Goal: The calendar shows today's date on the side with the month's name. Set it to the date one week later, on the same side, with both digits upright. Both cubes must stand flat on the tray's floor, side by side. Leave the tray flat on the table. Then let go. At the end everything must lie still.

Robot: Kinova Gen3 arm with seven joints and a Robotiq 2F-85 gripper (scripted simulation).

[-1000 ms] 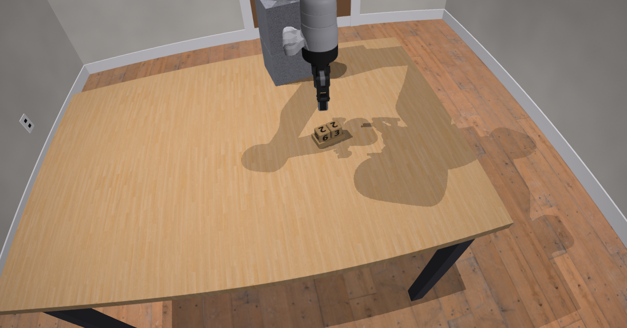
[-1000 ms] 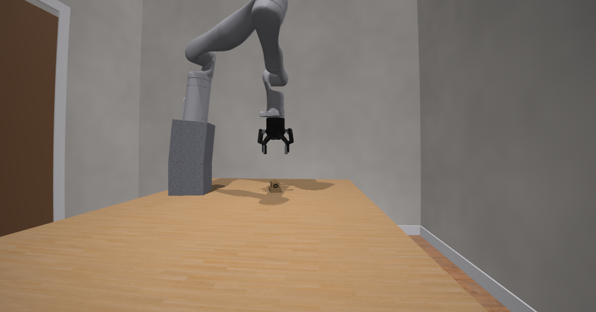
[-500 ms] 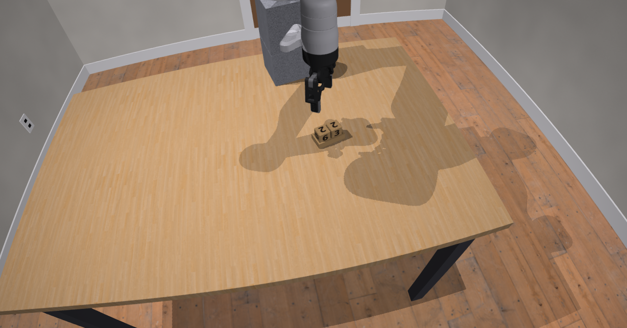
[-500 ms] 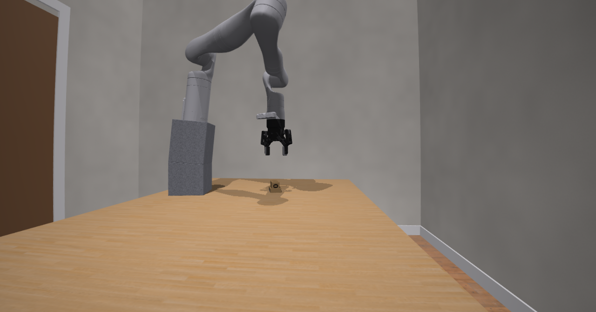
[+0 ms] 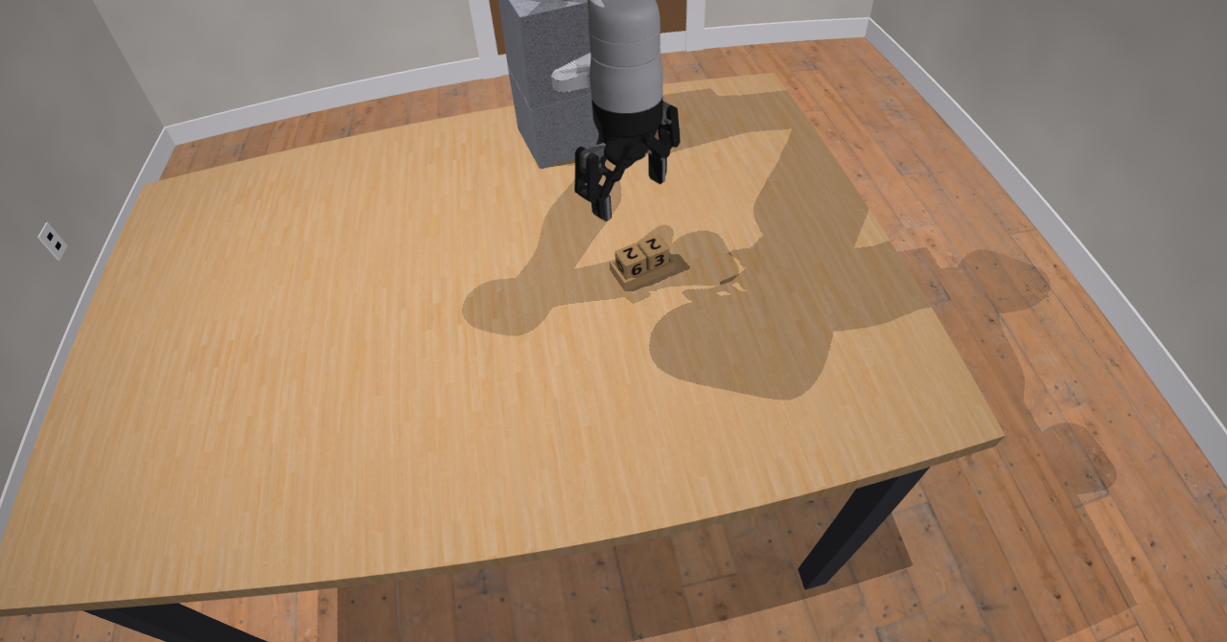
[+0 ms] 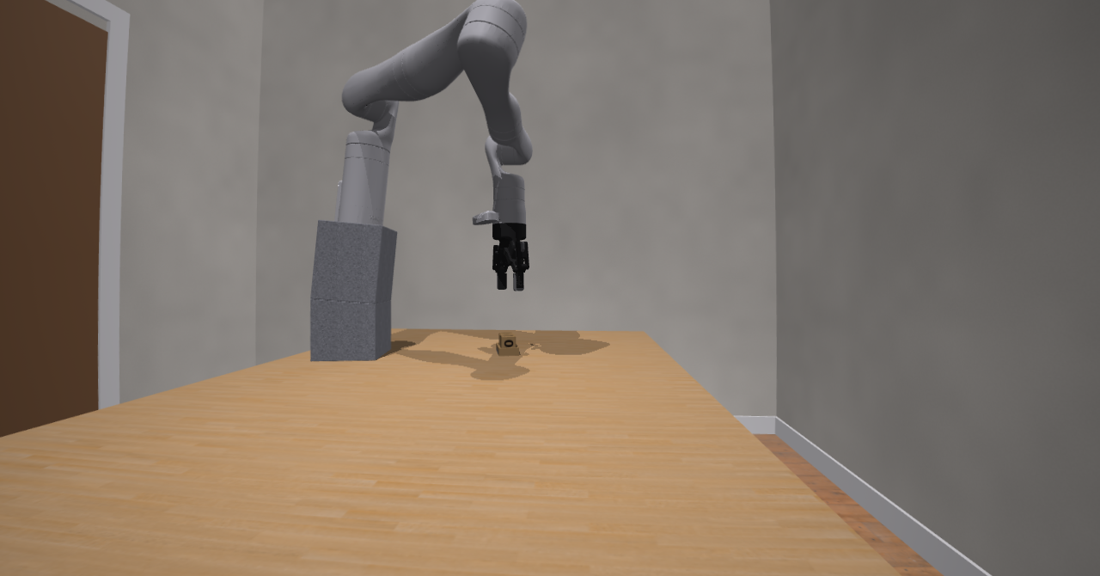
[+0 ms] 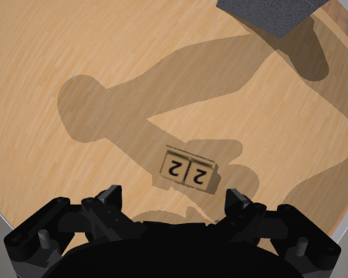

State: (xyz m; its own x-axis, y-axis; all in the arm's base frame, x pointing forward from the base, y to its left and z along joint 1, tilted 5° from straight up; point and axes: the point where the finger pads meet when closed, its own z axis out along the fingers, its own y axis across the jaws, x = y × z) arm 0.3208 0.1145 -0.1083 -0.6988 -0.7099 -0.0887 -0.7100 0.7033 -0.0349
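Right now the wooden tray is 14 cm below my hand, 1 cm to the left of it and 1 cm behind it.
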